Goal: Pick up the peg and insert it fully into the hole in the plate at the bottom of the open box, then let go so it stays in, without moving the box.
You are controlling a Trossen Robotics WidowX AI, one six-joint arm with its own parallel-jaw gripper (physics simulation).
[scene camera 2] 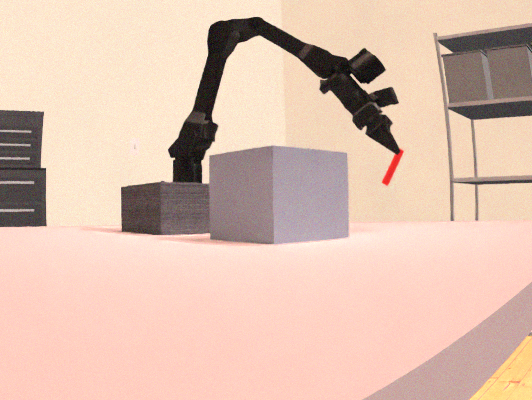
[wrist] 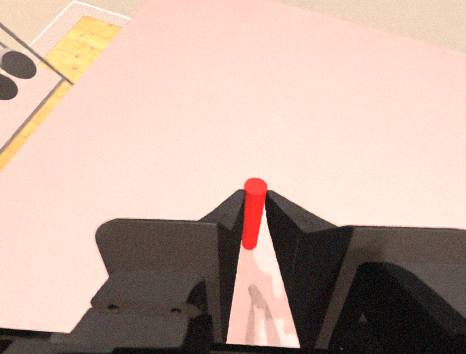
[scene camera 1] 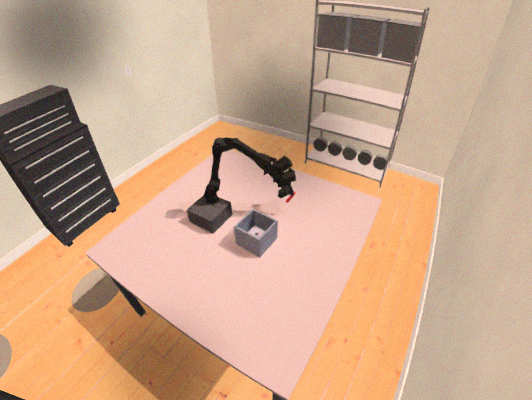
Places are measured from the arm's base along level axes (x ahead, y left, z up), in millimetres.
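Pixels of known places: gripper, between the fingertips: [scene camera 2: 399, 153] [wrist: 254, 196] [scene camera 1: 293, 194]; arm's base, origin of its link: [scene camera 2: 186, 186] [scene camera 1: 212, 201].
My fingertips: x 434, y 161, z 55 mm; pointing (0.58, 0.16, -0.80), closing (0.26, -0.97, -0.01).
Ahead of a thing's pixels: the offset from my fingertips to its top centre. "pt": to the spot under its first point. Level surfaces: height alone.
My gripper [scene camera 1: 291, 194] [scene camera 2: 399, 151] [wrist: 254, 196] is shut on the red peg {14 mm back, 4 mm right, 12 mm up} [scene camera 1: 290, 198] [scene camera 2: 392, 168] [wrist: 252, 215], gripping it near its upper end. The peg is held in the air, tilted: in scene camera 2 its lower end leans left, toward the box side. The open grey-blue box {111 mm back, 267 mm right, 16 mm down} [scene camera 1: 256, 244] [scene camera 2: 280, 195] stands on the table; in scene camera 1 the gripper is above and to the right of it. The plate {111 mm back, 267 mm right, 93 mm down} [scene camera 1: 252, 232] with its dark hole {pt 108 mm back, 260 mm right, 105 mm down} [scene camera 1: 257, 234] shows at the box's bottom. The box does not show in the wrist view.
The arm's dark base block [scene camera 1: 210, 215] [scene camera 2: 142, 209] stands on the pink table {154 mm down} [scene camera 1: 225, 295] [scene camera 2: 225, 310] [wrist: 150, 125], left of the box. A shelf rack [scene camera 1: 310, 100] [scene camera 2: 443, 100] stands behind the table, and a black drawer cabinet [scene camera 1: 57, 160] [scene camera 2: 20, 172] is at the left.
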